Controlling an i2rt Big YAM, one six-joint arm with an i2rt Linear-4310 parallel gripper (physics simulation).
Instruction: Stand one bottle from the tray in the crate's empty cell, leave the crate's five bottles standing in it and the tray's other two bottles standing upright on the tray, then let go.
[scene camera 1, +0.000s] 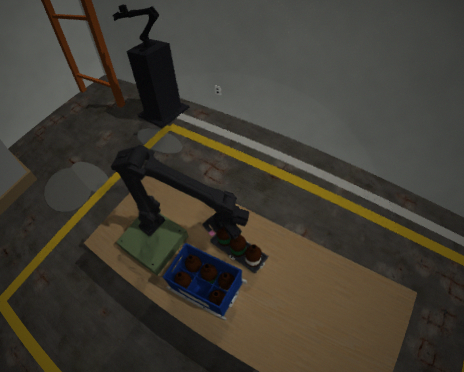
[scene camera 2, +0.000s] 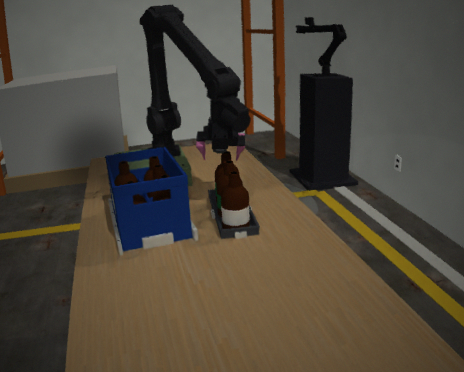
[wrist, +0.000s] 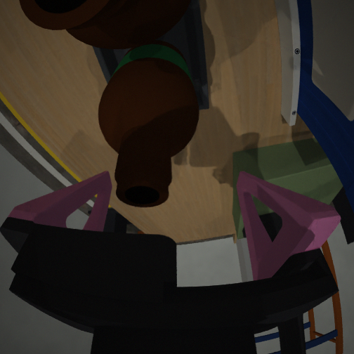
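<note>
The blue crate holds five brown bottles; its empty cell is the middle one of the row farther from the tray. Three brown bottles stand upright in a row on the dark tray: a white-banded bottle at one end, a green-banded bottle in the middle, and another green-banded bottle at the robot's end. My gripper is open and empty, its fingertips near the neck height of this end bottle, whose mouth lies between them in the wrist view, nearer the left finger.
The green base plate is beside the crate at the arm's foot. The wooden table carries crate and tray, which stand side by side with a narrow gap. A black pedestal with a small arm stands on the floor beyond.
</note>
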